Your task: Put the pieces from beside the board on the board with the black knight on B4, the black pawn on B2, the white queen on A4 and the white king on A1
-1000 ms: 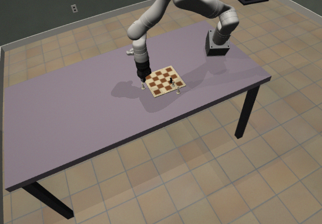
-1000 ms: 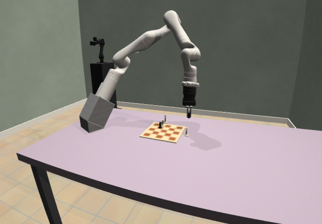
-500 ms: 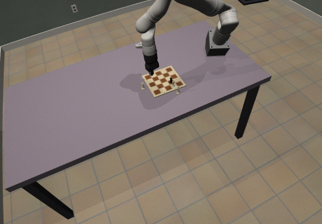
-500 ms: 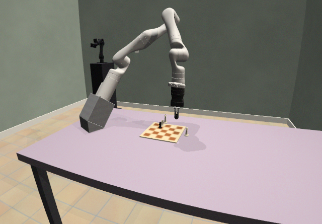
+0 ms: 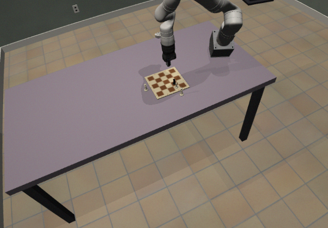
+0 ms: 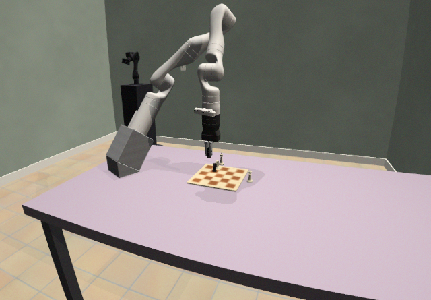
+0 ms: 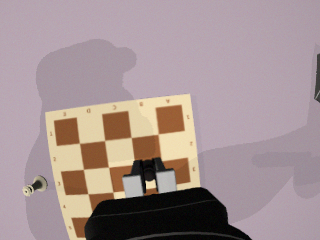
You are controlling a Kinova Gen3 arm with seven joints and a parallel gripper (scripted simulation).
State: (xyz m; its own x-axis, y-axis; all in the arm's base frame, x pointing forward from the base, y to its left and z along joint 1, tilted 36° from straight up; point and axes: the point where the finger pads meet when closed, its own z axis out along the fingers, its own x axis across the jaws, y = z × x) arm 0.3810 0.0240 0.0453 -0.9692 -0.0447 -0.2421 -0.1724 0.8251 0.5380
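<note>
My hand is 12 cm above the chessboard, 4 cm to the right of it and 3 cm short of it. Also, from my hand: black pawn (1 cm below); black knight (10 cm below, 7 cm to the left, 1 cm behind).
</note>
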